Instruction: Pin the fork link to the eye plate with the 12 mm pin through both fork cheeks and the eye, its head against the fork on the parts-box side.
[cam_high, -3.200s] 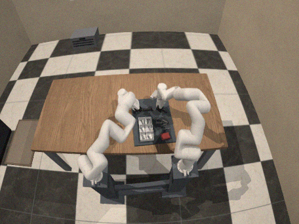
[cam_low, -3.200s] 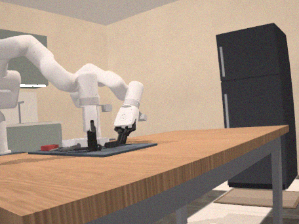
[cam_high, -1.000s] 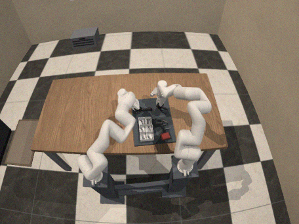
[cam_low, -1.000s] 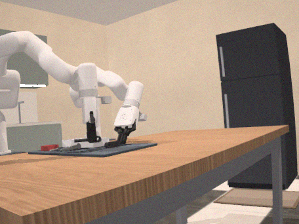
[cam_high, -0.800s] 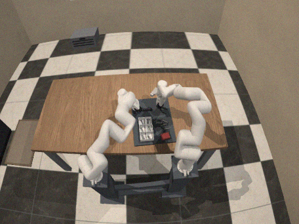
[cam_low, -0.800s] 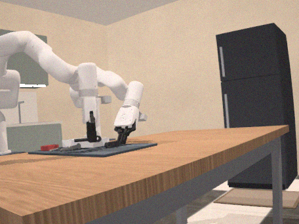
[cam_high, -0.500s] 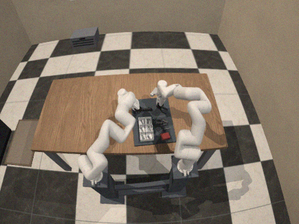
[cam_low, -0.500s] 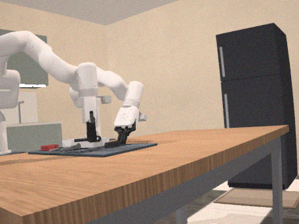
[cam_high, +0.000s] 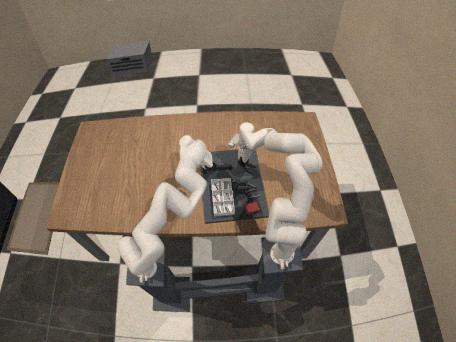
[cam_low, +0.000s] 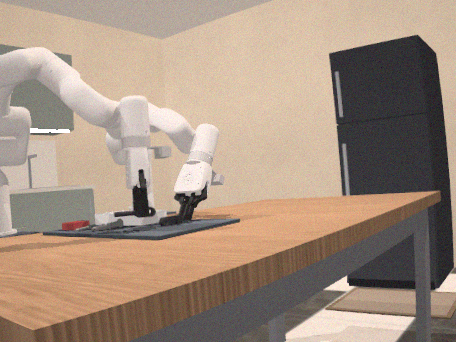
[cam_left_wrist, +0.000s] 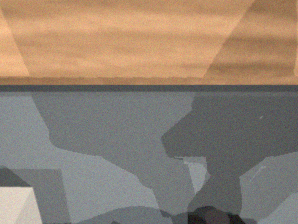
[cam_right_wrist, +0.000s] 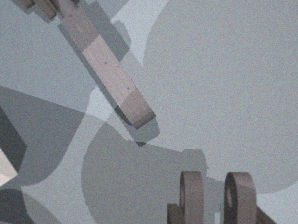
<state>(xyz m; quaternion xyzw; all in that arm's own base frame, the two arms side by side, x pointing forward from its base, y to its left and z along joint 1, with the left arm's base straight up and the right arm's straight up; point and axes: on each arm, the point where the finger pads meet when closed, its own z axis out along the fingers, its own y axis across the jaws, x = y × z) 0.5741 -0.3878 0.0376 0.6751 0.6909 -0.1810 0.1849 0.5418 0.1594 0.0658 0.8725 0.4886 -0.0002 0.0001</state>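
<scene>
The eye plate lies 1 cm ahead of my right hand, 12 cm to the left of it and 4 cm below it. The rest, counted from my right hand: dark mat: 10 cm behind, 8 cm to the left, 6 cm below; then fork link: 1 cm below; then white parts box: 19 cm behind, 15 cm to the left, 5 cm below.
The eye plate lies 6 cm to the right of my left hand and 2 cm below it. Round my left hand: dark mat (10 cm to the right, 10 cm behind, 3 cm below); then fork link (18 cm to the right, 2 cm above, 1 cm behind); then white parts box (20 cm behind, 3 cm to the right, 2 cm below).
</scene>
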